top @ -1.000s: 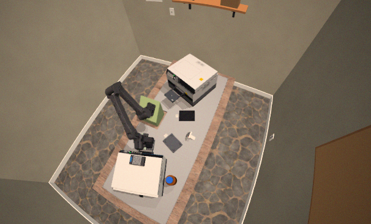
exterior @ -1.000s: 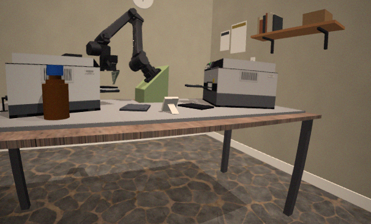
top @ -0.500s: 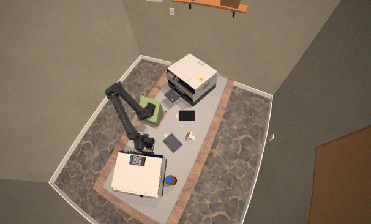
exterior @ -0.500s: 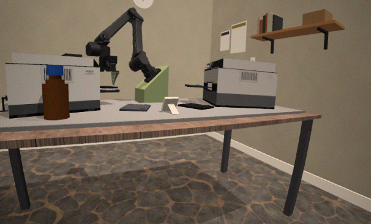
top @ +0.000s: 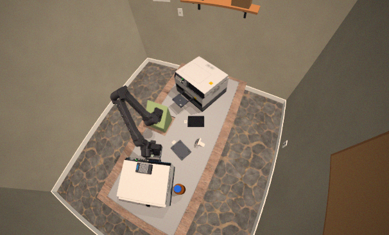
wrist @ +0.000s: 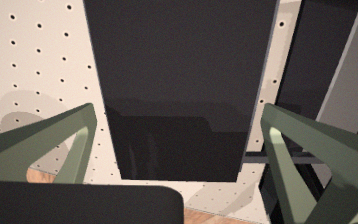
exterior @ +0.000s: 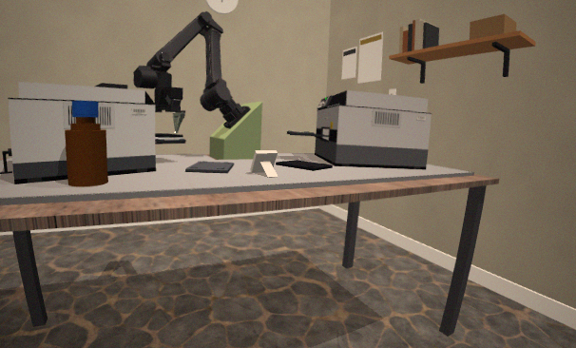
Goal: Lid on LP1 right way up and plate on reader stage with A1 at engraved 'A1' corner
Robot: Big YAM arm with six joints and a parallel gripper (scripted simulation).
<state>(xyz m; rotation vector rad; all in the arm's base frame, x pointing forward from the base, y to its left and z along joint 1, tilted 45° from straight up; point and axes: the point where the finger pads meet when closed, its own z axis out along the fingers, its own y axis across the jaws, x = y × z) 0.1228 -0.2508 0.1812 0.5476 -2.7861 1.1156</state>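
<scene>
Right now the dark lid is 10 mm below my hand. Also, from my hand: lidded white well plate: 20 mm below; brown capped bottle: 350 mm ahead, 190 mm to the right, 10 mm above; grey pad: 190 mm ahead, 130 mm to the left, 100 mm below.
</scene>
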